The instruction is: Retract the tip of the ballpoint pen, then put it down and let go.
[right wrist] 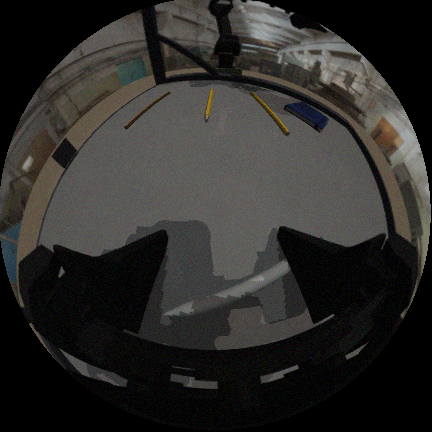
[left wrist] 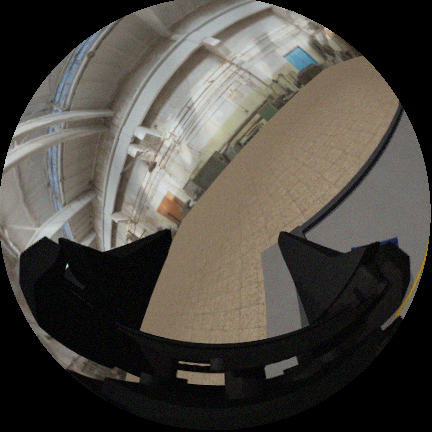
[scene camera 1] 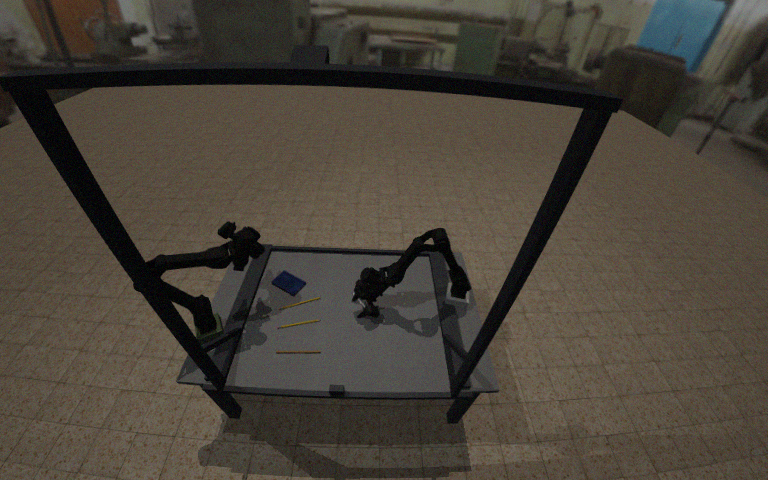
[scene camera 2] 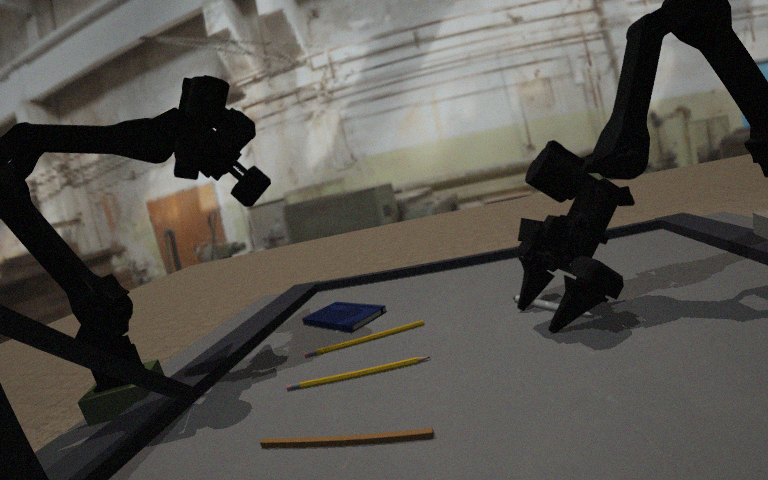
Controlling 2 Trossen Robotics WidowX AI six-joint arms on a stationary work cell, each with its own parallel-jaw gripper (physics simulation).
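Places are measured from the left arm's base along level axes (x right, y ahead, z up), in millimetres.
Where they show: left gripper, fingertip midpoint: (left wrist: pixel 226 236) (scene camera 2: pixel 235 167); right gripper, fingertip midpoint: (right wrist: pixel 223 234) (scene camera 1: pixel 355 309) (scene camera 2: pixel 534 319); left arm's base at its link origin: (right wrist: pixel 225 66) (scene camera 1: pixel 207 325); right arm's base at its link origin: (scene camera 1: pixel 458 292).
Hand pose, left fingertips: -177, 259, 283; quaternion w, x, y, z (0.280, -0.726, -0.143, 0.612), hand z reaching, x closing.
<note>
Things, the pixels of their top centre, and the offset from my left fingertips, as dx, dy, dz.
- white-grey ballpoint pen at its top centre: (right wrist: pixel 260 285) (scene camera 2: pixel 549 300) +348, +373, -310
- blue notebook at its top centre: (scene camera 2: pixel 342 312) (right wrist: pixel 310 111) (scene camera 1: pixel 288 282) +81, +121, -311
- orange-brown stick at its top centre: (scene camera 2: pixel 340 437) (right wrist: pixel 149 103) (scene camera 1: pixel 298 351) +439, +36, -316
The white-grey ballpoint pen (scene camera 2: pixel 546 305) (right wrist: pixel 240 290) lies flat on the grey table top at the right gripper. In the right wrist view it runs slantwise across the gap, its tapered end at the lower left and its other end hidden behind the right-hand finger. Whether the writing tip is out cannot be told. My right gripper (scene camera 2: pixel 536 319) (right wrist: pixel 223 234) is open, pointing down low over the table, its fingers apart around part of the pen without gripping it. My left gripper (left wrist: pixel 226 236) is open and empty, raised above the table's left edge, far from the pen.
A blue notebook (scene camera 1: pixel 288 283) (scene camera 2: pixel 344 316) (right wrist: pixel 307 116) lies toward the back left. Two yellow pencils (scene camera 2: pixel 365 339) (scene camera 2: pixel 362 372) and an orange-brown stick (scene camera 2: pixel 347 439) (right wrist: pixel 147 110) lie in front of it. A dark frame (scene camera 1: pixel 84 181) stands around the table.
</note>
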